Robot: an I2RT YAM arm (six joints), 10 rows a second.
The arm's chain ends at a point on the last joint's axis. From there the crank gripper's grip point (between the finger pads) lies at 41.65 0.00 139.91 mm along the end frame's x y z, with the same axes.
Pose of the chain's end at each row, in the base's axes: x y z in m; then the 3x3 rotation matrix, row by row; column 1 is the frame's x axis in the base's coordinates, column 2 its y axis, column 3 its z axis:
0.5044 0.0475 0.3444; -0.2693 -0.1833 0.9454; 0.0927 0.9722 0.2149; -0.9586 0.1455 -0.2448
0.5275 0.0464 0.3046; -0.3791 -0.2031 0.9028; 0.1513 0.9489 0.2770; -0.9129 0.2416 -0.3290
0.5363 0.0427 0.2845; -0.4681 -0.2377 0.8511; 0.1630 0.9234 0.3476; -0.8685 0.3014 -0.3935
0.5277 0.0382 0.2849; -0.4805 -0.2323 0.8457; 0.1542 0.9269 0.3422; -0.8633 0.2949 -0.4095
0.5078 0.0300 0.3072; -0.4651 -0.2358 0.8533; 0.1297 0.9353 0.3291; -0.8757 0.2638 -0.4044
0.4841 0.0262 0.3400; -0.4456 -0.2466 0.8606; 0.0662 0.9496 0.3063; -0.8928 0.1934 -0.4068
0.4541 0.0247 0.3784; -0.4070 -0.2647 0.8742; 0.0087 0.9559 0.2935; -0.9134 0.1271 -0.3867
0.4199 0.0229 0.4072; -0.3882 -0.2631 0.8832; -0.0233 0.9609 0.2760; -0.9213 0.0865 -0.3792
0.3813 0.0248 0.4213; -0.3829 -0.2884 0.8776; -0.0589 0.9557 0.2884; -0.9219 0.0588 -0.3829
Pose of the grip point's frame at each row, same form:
0.6255 0.0814 0.2702; -0.2693 -0.1833 0.9454; 0.0927 0.9722 0.2149; -0.9586 0.1455 -0.2448
0.6380 0.0915 0.2205; -0.3791 -0.2031 0.9028; 0.1513 0.9489 0.2770; -0.9129 0.2416 -0.3290
0.6359 0.0981 0.1933; -0.4681 -0.2377 0.8511; 0.1630 0.9234 0.3476; -0.8685 0.3014 -0.3935
0.6260 0.0925 0.1917; -0.4805 -0.2323 0.8457; 0.1542 0.9269 0.3422; -0.8633 0.2949 -0.4095
0.6078 0.0814 0.2141; -0.4651 -0.2358 0.8533; 0.1297 0.9353 0.3291; -0.8757 0.2638 -0.4044
0.5859 0.0718 0.2459; -0.4456 -0.2466 0.8606; 0.0662 0.9496 0.3063; -0.8928 0.1934 -0.4068
0.5595 0.0661 0.2863; -0.4070 -0.2647 0.8742; 0.0087 0.9559 0.2935; -0.9134 0.1271 -0.3867
0.5273 0.0605 0.3158; -0.3882 -0.2631 0.8832; -0.0233 0.9609 0.2760; -0.9213 0.0865 -0.3792
0.4881 0.0627 0.3293; -0.3829 -0.2884 0.8776; -0.0589 0.9557 0.2884; -0.9219 0.0588 -0.3829

